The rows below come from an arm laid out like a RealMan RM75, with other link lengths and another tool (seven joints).
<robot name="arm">
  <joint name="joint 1" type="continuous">
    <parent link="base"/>
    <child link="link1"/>
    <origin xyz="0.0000 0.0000 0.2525"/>
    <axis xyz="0 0 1"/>
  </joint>
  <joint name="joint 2" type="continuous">
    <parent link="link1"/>
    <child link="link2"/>
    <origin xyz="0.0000 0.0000 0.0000"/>
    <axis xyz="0 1 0"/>
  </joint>
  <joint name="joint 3" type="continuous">
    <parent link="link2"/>
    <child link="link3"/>
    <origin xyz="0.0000 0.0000 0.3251"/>
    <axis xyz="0 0 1"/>
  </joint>
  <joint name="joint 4" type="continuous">
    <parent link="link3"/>
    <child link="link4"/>
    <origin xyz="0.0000 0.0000 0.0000"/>
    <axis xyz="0 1 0"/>
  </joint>
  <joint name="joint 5" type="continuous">
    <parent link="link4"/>
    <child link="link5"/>
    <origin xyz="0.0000 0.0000 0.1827"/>
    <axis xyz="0 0 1"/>
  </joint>
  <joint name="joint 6" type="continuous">
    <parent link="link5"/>
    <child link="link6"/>
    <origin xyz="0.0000 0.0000 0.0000"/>
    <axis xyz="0 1 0"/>
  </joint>
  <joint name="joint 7" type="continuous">
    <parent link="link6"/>
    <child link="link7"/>
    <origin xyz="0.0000 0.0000 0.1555"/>
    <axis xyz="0 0 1"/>
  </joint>
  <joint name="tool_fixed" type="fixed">
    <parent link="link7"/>
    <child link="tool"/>
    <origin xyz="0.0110 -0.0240 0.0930" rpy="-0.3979 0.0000 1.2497"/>
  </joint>
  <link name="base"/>
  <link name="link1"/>
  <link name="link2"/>
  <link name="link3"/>
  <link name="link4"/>
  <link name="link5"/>
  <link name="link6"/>
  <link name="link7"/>
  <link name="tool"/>
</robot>
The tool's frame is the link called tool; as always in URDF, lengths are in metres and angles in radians. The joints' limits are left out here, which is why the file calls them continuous.
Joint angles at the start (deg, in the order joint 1, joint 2, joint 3, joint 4, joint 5, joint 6, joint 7):
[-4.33 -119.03 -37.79 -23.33 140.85 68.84 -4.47]
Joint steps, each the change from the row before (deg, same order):
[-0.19 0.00 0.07 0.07 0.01 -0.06 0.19]
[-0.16 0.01 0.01 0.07 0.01 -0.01 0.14]
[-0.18 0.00 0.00 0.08 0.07 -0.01 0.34]
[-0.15 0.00 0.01 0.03 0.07 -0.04 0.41]
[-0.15 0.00 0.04 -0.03 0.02 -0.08 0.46]
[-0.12 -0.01 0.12 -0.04 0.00 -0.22 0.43]
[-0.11 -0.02 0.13 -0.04 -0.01 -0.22 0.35]
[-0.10 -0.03 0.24 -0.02 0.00 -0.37 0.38]
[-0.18 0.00 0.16 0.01 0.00 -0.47 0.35]
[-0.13 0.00 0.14 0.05 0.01 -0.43 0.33]
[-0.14 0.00 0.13 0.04 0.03 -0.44 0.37]
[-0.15 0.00 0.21 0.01 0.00 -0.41 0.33]
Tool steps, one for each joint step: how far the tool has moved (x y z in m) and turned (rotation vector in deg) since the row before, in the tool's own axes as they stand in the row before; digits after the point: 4 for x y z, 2 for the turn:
[0.0006 -0.0005 0.0010 -0.07 0.05 0.33]
[0.0003 -0.0007 0.0007 0.00 0.02 0.26]
[0.0006 -0.0008 0.0009 -0.01 -0.02 0.49]
[0.0007 -0.0007 0.0008 -0.03 -0.03 0.52]
[0.0009 -0.0007 0.0009 -0.02 -0.04 0.52]
[0.0009 0.0002 0.0011 -0.20 -0.04 0.46]
[0.0010 0.0003 0.0011 -0.20 0.00 0.37]
[0.0012 0.0013 0.0014 -0.42 0.01 0.42]
[0.0006 0.0010 0.0018 -0.46 -0.05 0.43]
[0.0003 0.0013 0.0014 -0.46 -0.10 0.41]
[0.0004 0.0012 0.0015 -0.46 -0.10 0.46]
[0.0009 0.0011 0.0016 -0.44 -0.01 0.43]

